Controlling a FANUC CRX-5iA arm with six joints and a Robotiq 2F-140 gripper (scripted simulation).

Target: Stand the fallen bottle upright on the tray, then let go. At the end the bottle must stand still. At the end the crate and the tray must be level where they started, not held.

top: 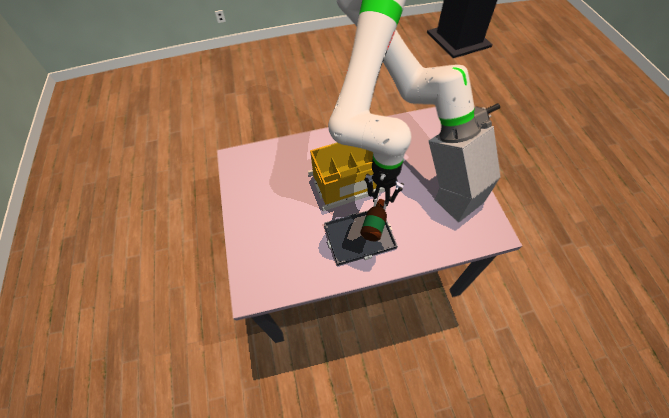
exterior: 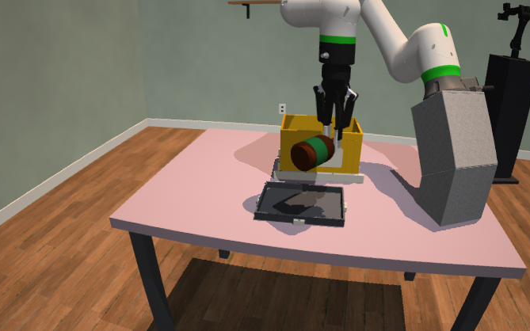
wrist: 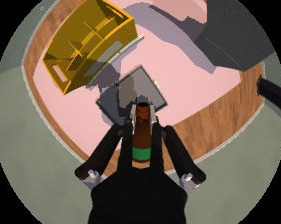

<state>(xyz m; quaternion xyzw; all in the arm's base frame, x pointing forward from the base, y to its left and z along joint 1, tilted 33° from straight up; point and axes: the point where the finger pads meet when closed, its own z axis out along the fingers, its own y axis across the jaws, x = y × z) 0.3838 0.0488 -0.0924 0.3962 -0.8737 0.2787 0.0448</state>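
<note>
The bottle is 4 cm to the left of my hand, 4 cm ahead of it and 2 cm below it. From my hand the other things lie so: yellow crate (27 cm to the right, 14 cm below); then tray (21 cm below, 7 cm ahead).
</note>
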